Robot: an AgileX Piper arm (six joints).
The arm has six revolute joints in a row. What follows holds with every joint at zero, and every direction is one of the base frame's. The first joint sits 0.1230 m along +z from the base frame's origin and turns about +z. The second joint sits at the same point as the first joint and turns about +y. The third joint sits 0.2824 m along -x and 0.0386 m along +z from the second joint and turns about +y. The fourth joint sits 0.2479 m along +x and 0.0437 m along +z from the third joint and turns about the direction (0.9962, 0, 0.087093). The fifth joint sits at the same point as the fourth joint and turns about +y. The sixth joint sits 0.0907 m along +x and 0.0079 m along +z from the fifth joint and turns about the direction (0.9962, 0, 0.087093). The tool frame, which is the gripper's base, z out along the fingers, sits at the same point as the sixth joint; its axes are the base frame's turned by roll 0.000, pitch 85.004 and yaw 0.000 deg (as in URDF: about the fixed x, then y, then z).
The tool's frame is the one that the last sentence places.
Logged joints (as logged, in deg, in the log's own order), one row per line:
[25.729 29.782 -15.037 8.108 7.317 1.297]
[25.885 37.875 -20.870 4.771 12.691 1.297]
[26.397 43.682 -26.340 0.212 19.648 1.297]
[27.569 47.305 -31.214 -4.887 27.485 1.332]
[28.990 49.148 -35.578 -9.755 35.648 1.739]
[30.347 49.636 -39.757 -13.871 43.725 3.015]
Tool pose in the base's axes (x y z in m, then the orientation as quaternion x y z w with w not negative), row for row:
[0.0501 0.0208 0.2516 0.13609 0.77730 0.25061 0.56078]
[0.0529 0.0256 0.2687 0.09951 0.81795 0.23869 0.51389]
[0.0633 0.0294 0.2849 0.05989 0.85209 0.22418 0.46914]
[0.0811 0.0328 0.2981 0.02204 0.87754 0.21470 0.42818]
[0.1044 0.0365 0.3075 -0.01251 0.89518 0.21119 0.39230]
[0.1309 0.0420 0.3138 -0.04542 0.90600 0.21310 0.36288]
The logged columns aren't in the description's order. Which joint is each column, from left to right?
Columns, left to right: joint 4, joint 5, joint 3, joint 6, joint 2, joint 1.
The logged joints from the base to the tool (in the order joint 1, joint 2, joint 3, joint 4, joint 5, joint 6), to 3 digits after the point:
[1.297 7.317 -15.037 25.729 29.782 8.108]
[1.297 12.691 -20.870 25.885 37.875 4.771]
[1.297 19.648 -26.340 26.397 43.682 0.212]
[1.332 27.485 -31.214 27.569 47.305 -4.887]
[1.739 35.648 -35.578 28.990 49.148 -9.755]
[3.015 43.725 -39.757 30.347 49.636 -13.871]

